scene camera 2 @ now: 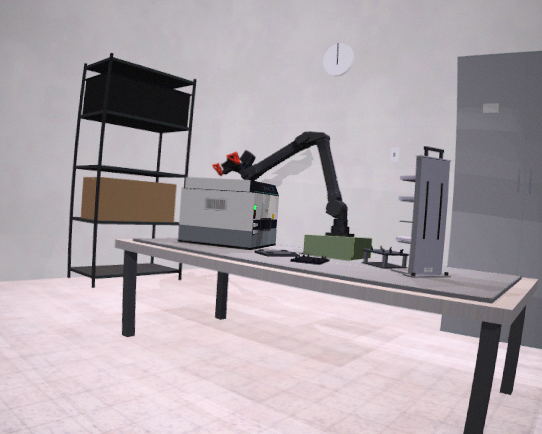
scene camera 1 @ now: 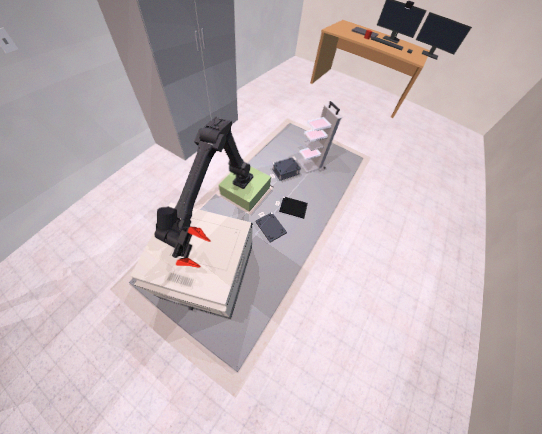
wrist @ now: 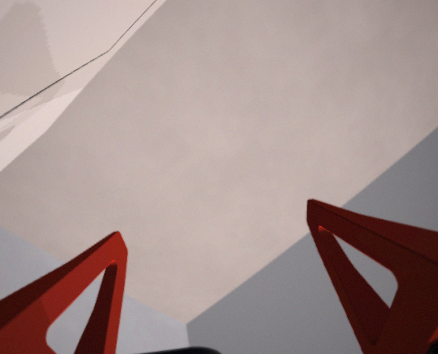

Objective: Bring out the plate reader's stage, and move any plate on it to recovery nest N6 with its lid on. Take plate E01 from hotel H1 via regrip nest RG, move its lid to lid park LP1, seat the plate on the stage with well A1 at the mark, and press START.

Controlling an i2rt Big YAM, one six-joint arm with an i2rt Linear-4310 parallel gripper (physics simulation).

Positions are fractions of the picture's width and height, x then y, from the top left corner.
Labels:
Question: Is my gripper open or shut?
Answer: Open.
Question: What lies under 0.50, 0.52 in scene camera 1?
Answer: A flat pad.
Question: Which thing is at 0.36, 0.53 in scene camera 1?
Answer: My gripper.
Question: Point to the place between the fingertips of my gripper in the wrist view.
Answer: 0.49, 0.64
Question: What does my gripper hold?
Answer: Nothing.

